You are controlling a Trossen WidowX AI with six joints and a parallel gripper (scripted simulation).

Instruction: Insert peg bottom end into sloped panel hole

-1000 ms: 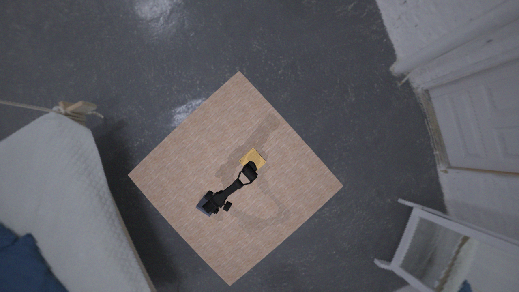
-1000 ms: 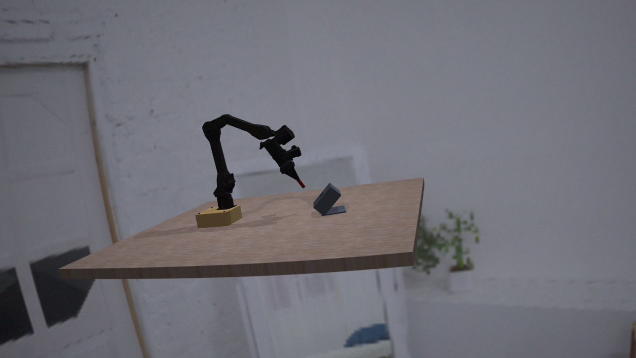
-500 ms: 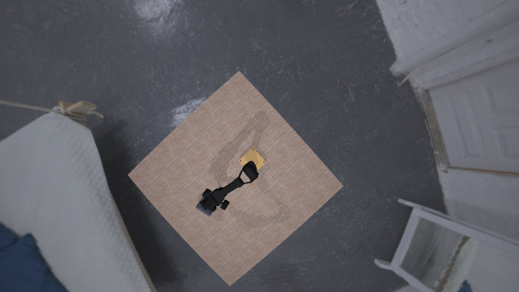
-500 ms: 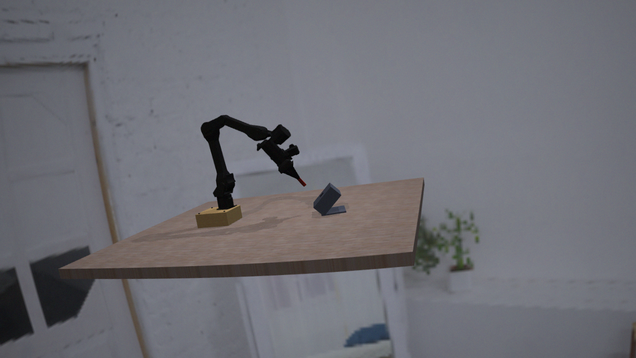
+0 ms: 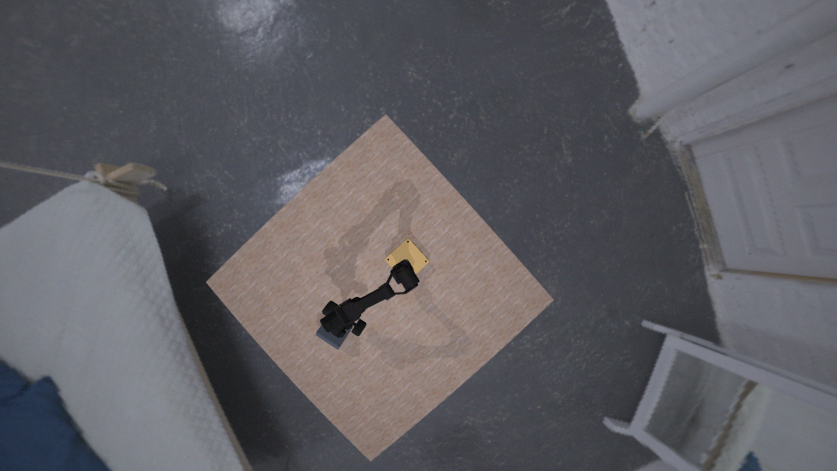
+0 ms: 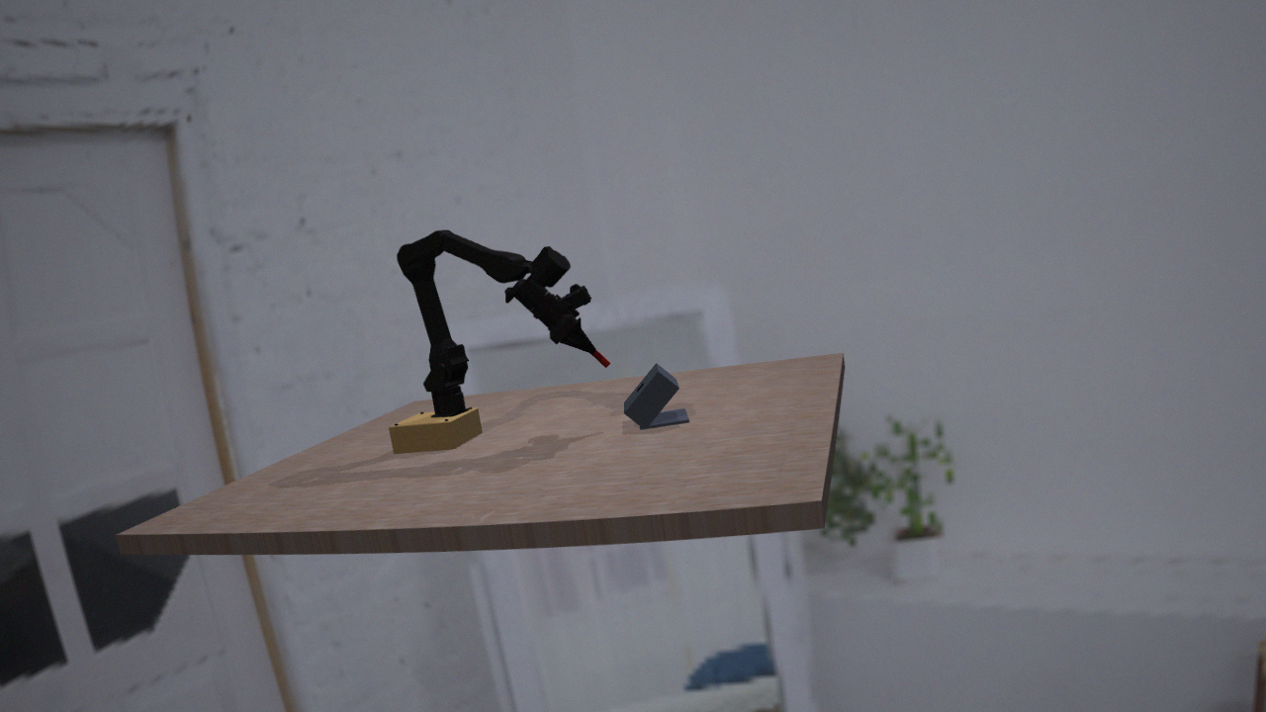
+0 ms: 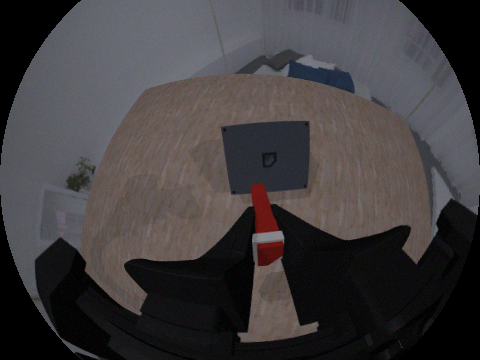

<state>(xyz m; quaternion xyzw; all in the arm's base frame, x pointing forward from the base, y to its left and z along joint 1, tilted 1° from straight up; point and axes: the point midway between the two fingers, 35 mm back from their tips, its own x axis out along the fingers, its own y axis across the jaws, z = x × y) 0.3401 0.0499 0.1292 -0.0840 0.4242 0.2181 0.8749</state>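
The grey sloped panel lies 110 mm below my gripper tip, 100 mm ahead of it and 30 mm to the left of it. From my gripper tip the other things lie so: red peg: 10 mm behind, 10 mm above.
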